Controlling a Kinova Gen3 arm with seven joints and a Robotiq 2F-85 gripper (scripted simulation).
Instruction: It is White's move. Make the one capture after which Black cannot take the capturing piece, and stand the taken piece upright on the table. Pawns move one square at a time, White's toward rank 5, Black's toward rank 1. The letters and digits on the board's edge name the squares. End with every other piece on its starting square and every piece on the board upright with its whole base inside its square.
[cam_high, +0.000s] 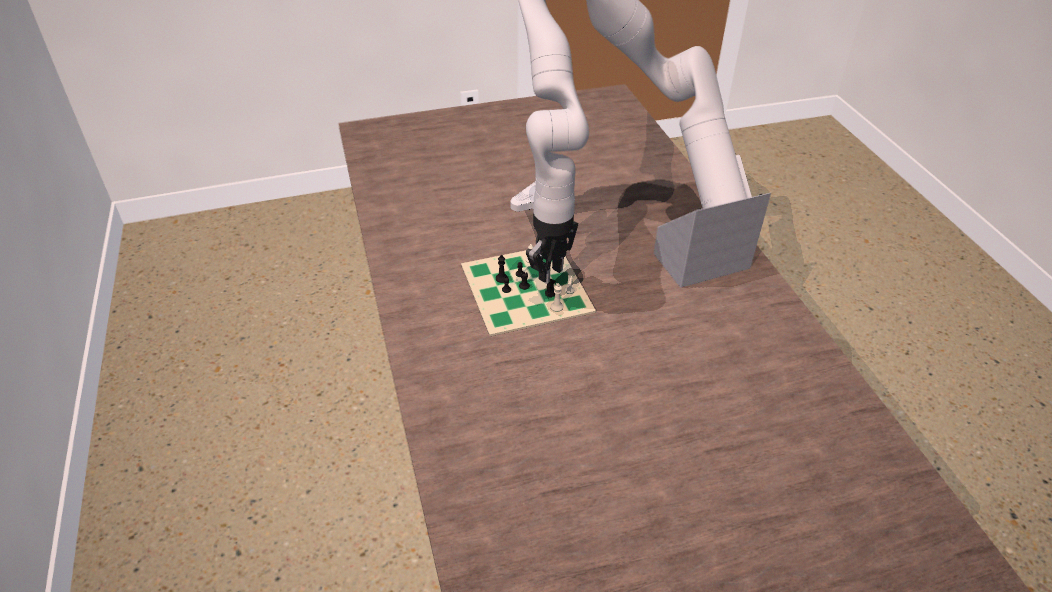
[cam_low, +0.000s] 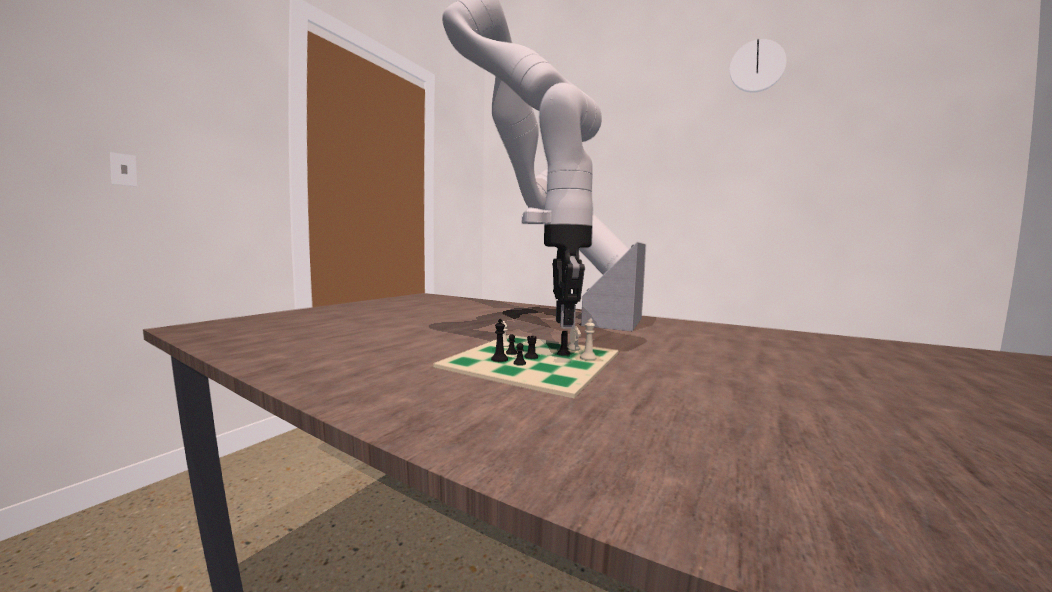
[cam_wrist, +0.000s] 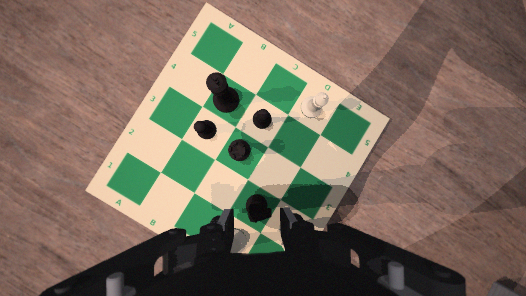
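The cream chessboard lies 7 cm below my hand, 4 cm to the right of it and 4 cm ahead of it. From my hand the other things lie so: white pawn: 11 cm to the right, 4 cm below; then black king: 8 cm to the right, 8 cm ahead, 3 cm below.
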